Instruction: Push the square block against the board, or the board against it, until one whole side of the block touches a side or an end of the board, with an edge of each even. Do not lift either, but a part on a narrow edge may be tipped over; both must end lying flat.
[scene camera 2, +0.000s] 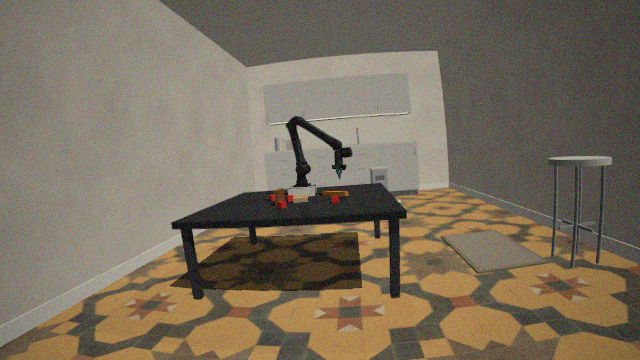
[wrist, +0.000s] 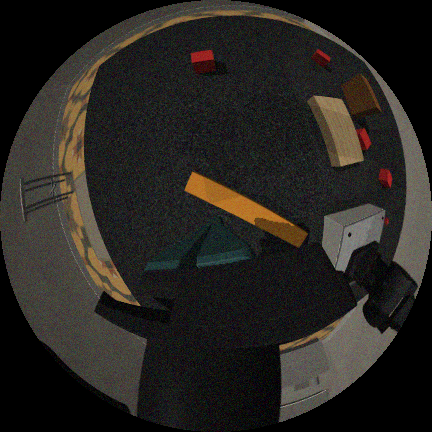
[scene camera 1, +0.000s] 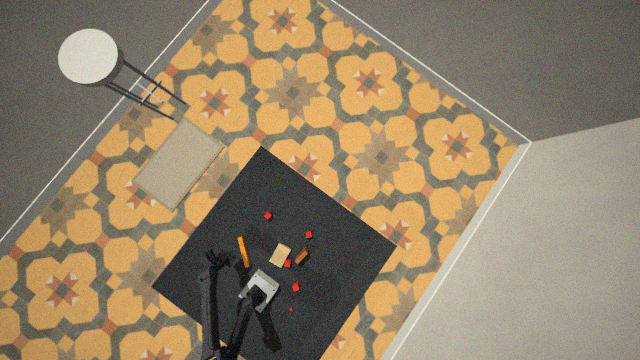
Scene:
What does my gripper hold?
Nothing.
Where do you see a pale square block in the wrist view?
342, 144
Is my gripper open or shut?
Shut.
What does the brown block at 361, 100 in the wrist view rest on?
The table.

